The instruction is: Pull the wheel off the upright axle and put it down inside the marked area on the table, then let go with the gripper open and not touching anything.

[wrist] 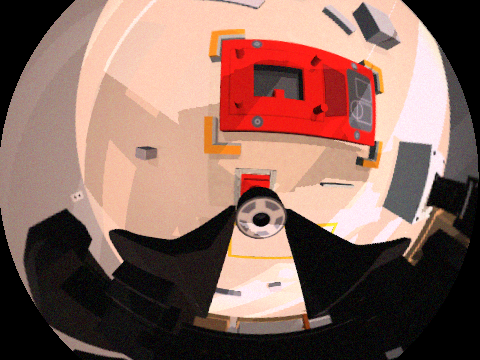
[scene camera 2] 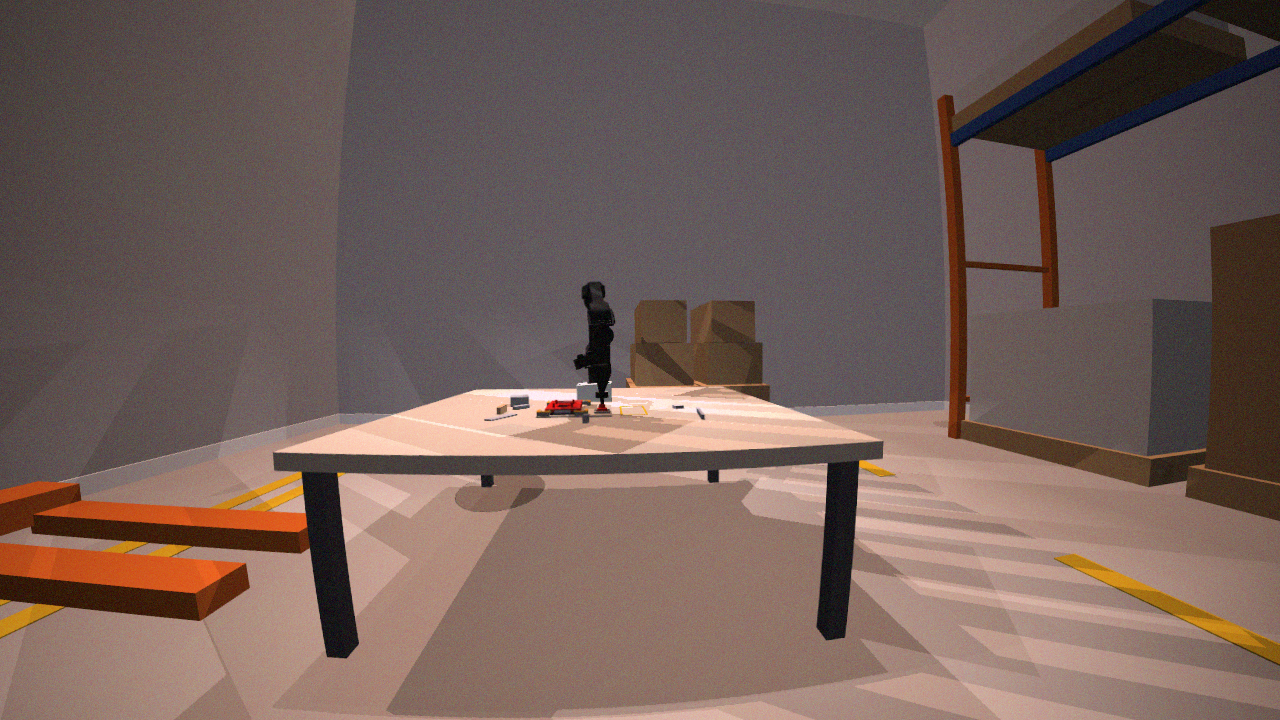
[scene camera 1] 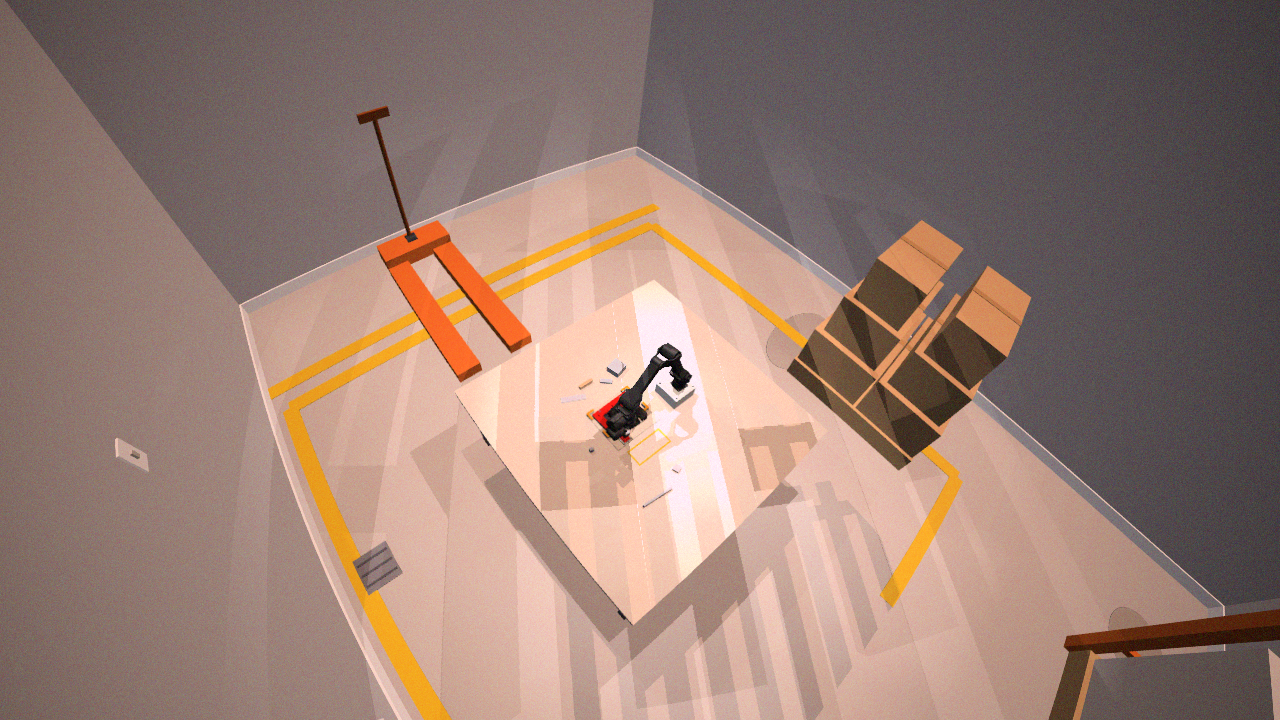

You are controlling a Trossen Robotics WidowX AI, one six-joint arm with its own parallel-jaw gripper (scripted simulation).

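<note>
My gripper [scene camera 2: 601,394] visible. Wrist view: gripper [wrist: 260,212], plus a wheel [wrist: 257,200].
</note>
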